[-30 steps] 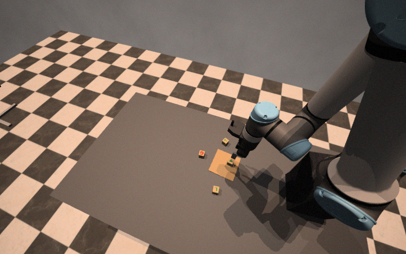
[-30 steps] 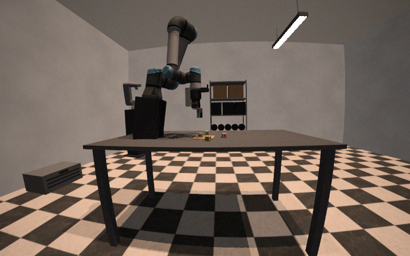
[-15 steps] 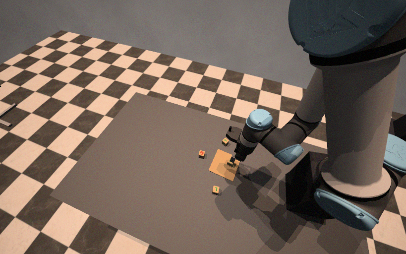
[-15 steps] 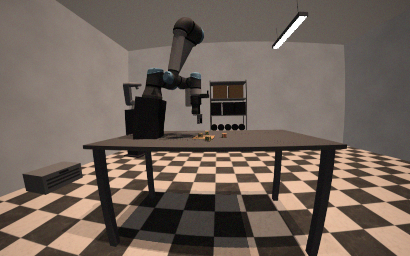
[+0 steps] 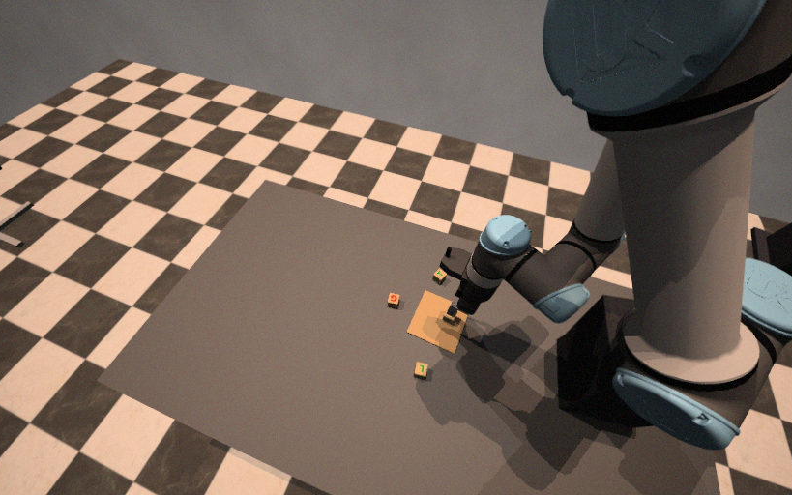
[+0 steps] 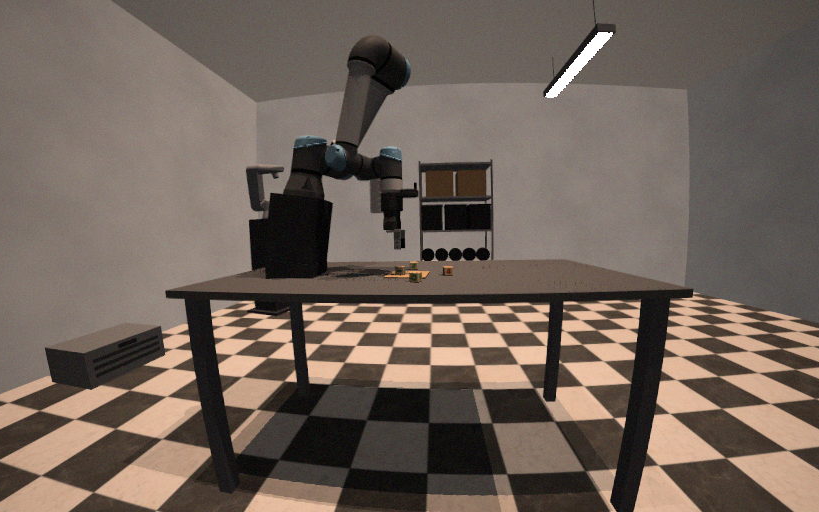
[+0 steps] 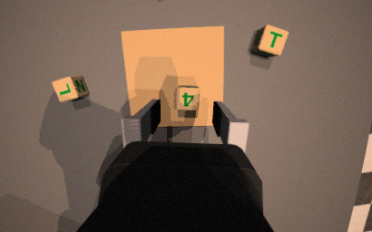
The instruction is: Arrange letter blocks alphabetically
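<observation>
My hand is 20 mm short of the orange mat, 20 mm to the right of it and 110 mm above it.
</observation>
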